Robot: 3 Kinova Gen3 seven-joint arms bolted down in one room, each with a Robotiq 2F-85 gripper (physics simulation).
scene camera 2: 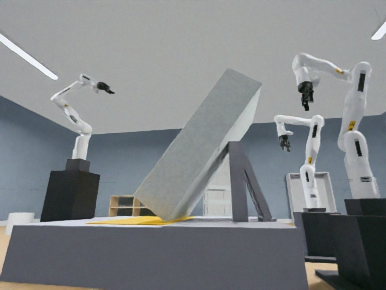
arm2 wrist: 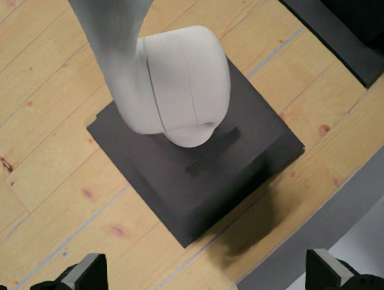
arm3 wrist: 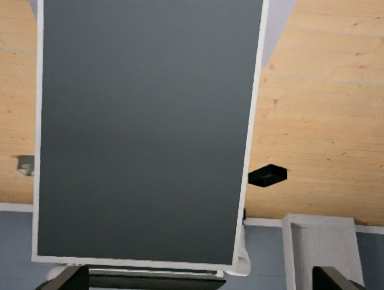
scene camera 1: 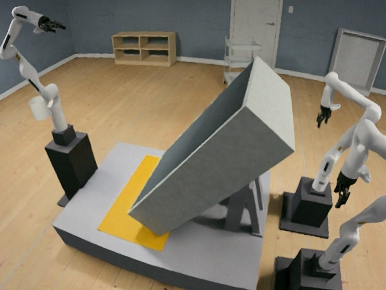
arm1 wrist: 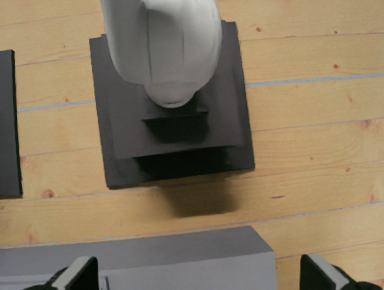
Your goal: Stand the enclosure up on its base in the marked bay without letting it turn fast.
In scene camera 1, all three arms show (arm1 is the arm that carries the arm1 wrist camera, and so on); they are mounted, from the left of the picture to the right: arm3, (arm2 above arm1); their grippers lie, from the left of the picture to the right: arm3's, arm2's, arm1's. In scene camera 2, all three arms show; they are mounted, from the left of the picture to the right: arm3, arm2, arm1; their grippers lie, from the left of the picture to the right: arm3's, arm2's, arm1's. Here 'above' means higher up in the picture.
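The large grey box-shaped enclosure (scene camera 1: 215, 165) (scene camera 2: 200, 145) leans steeply tilted, its low end on the yellow marked bay (scene camera 1: 120, 205) (scene camera 2: 112, 220) and its underside against a dark grey A-shaped stand (scene camera 1: 234, 212) (scene camera 2: 239, 185). Its open dark side and pale rim face the arm3 wrist view, where the enclosure (arm3 wrist: 145, 135) fills the middle. The arm3 gripper (arm3 wrist: 201, 280) (scene camera 1: 64, 26) (scene camera 2: 113, 92) is open, high left, apart from it. The arm2 gripper (arm2 wrist: 206, 270) (scene camera 1: 320, 124) (scene camera 2: 286, 148) and arm1 gripper (arm1 wrist: 200, 272) (scene camera 1: 341, 204) (scene camera 2: 306, 107) are open and empty, right of the enclosure, pointing down.
A low grey platform (scene camera 1: 75, 220) (scene camera 2: 150, 255) (arm1 wrist: 150, 245) carries bay and stand. Dark pedestals stand left and right of it. A wooden shelf (scene camera 1: 145, 34), a cart and a pale wall cabinet (arm3 wrist: 287, 250) stand farther back. A white bin (scene camera 1: 39, 108) (scene camera 2: 20, 220) stands behind arm3.
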